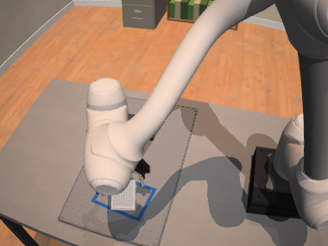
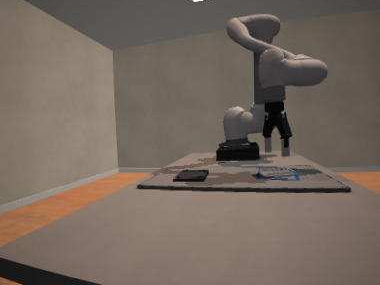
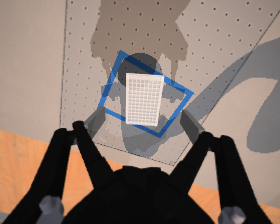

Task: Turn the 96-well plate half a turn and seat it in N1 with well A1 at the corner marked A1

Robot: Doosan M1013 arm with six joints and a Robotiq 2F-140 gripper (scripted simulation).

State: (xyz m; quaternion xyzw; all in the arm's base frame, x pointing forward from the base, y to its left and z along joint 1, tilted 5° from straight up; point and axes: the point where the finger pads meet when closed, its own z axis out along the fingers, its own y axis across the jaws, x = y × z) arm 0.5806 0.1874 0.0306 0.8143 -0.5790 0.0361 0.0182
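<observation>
My hand is 80 mm above the white 96-well plate. The rest, counted from my hand: corner mark: 140 mm ahead, 390 mm to the right, 80 mm below; then plate nest N1: 60 mm ahead, 340 mm to the right, 80 mm below.
</observation>
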